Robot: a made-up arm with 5 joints.
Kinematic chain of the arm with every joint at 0, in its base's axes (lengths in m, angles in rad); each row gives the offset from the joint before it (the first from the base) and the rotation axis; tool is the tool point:
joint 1: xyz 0 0 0.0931 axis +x
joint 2: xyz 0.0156 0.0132 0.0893 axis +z
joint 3: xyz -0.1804 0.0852 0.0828 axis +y
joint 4: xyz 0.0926 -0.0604 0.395 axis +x
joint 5: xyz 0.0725 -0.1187 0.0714 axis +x
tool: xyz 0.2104 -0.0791 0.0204
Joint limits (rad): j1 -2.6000..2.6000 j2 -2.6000..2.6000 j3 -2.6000..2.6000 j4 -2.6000..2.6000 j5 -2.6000..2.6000
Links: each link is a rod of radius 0.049 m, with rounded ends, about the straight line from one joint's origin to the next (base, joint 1, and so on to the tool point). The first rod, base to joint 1, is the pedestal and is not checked.
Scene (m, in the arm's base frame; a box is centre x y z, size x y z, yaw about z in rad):
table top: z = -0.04
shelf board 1: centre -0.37 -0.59 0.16 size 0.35 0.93 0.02 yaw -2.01
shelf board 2: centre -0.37 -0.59 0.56 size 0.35 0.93 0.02 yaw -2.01
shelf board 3: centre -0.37 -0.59 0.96 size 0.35 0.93 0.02 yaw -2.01
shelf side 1: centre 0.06 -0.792 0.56 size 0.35 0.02 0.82 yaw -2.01
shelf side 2: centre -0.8 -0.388 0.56 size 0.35 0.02 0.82 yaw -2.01
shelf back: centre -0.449 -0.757 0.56 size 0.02 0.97 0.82 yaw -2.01
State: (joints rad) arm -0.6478 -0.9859 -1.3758 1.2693 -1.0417
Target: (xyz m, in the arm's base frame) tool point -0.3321 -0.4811 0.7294
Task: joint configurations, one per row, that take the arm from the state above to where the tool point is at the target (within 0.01 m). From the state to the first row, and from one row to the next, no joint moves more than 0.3 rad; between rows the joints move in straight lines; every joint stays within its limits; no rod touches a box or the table.
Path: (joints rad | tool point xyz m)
1: -0.3698 -0.9035 -1.2723 1.0561 -1.0614 | -0.3706 0.4349 0.6036
2: -0.0917 -0.8211 -1.1688 0.8429 -1.0811 | -0.3847 0.2404 0.7450
3: 0.1863 -0.7387 -1.0652 0.6297 -1.1009 | -0.3833 0.0063 0.8190
4: 0.4644 -0.6563 -0.9617 0.4165 -1.1206 | -0.3658 -0.2435 0.8146
5: 0.7424 -0.5738 -0.8582 0.2033 -1.1403 | -0.3321 -0.4811 0.7294

